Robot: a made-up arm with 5 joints.
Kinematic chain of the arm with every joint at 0, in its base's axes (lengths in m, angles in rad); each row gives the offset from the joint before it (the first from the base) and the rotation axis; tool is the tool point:
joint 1: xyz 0 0 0.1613 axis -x
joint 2: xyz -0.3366 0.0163 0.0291 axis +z
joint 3: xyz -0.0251 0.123 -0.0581 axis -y
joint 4: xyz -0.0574 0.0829 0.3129 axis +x
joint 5: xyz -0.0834 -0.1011 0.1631 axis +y
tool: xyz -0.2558 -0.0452 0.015
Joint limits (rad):
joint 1: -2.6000..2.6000
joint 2: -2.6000..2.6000
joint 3: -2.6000..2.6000
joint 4: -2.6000..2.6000
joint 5: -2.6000..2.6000
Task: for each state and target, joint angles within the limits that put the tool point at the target. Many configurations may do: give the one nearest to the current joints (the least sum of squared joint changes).
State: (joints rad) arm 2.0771 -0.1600 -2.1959 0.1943 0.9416
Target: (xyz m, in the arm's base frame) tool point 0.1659 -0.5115 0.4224
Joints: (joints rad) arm 2.1142 -0.0979 -2.6000 -0.0335 1.4073
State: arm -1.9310 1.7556 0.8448 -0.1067 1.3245
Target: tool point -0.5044 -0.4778 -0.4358
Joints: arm -1.6363 1.6042 0.5673 -0.2945 1.3944
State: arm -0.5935 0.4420 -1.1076 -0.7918 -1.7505
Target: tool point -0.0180 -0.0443 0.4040
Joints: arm -0.7343 0.1612 -1.3050 -1.1468 -1.6462
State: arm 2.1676 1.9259 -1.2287 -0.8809 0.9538
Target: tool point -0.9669 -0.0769 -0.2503
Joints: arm 2.4022 2.2305 -1.7007 -0.7770 0.4488
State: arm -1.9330 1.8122 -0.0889 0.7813 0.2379
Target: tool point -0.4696 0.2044 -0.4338
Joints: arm -2.3463 1.3380 0.4686 0.2713 0.3401
